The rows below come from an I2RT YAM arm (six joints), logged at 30 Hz.
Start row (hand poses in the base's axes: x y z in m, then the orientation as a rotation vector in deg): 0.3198, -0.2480, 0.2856, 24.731, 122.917, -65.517
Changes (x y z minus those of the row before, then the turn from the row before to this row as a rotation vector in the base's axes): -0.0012, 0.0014, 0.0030, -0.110, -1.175, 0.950; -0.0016, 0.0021, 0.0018, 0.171, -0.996, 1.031; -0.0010, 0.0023, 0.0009, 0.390, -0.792, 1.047; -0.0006, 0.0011, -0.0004, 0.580, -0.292, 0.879; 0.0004, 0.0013, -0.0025, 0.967, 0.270, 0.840; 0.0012, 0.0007, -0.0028, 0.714, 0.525, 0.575; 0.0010, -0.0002, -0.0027, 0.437, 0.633, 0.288; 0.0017, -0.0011, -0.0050, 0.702, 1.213, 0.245; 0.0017, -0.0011, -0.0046, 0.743, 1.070, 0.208; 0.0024, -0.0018, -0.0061, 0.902, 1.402, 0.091; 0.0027, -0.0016, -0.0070, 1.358, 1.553, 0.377; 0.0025, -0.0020, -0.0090, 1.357, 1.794, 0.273; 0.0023, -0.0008, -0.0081, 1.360, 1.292, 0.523; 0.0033, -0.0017, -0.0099, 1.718, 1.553, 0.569; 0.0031, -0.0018, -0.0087, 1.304, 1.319, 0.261; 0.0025, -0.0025, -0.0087, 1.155, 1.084, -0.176; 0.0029, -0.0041, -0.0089, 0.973, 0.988, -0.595
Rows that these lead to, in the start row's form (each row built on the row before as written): 0.3186, -0.2466, 0.2886, 24.191, 121.819, -64.583; 0.3170, -0.2445, 0.2904, 23.608, 121.052, -63.398; 0.3160, -0.2422, 0.2913, 23.017, 120.594, -62.073; 0.3154, -0.2411, 0.2909, 22.471, 120.684, -60.861; 0.3158, -0.2398, 0.2884, 21.899, 121.494, -59.502; 0.3170, -0.2391, 0.2856, 21.379, 122.373, -58.647; 0.3180, -0.2393, 0.2829, 20.993, 123.187, -58.277; 0.3197, -0.2404, 0.2779, 20.524, 124.671, -57.872; 0.3214, -0.2415, 0.2733, 20.171, 126.050, -57.380; 0.3238, -0.2433, 0.2672, 19.875, 127.818, -56.895; 0.3265, -0.2449, 0.2602, 19.381, 129.966, -55.802; 0.3290, -0.2469, 0.2512, 18.896, 132.326, -54.824; 0.3313, -0.2477, 0.2431, 18.309, 134.213, -53.506; 0.3346, -0.2494, 0.2332, 17.695, 136.511, -51.820; 0.3377, -0.2512, 0.2245, 17.375, 138.379, -50.641; 0.3402, -0.2537, 0.2158, 17.621, 139.970, -49.727; 0.3431, -0.2578, 0.2069, 18.361, 141.396, -49.160
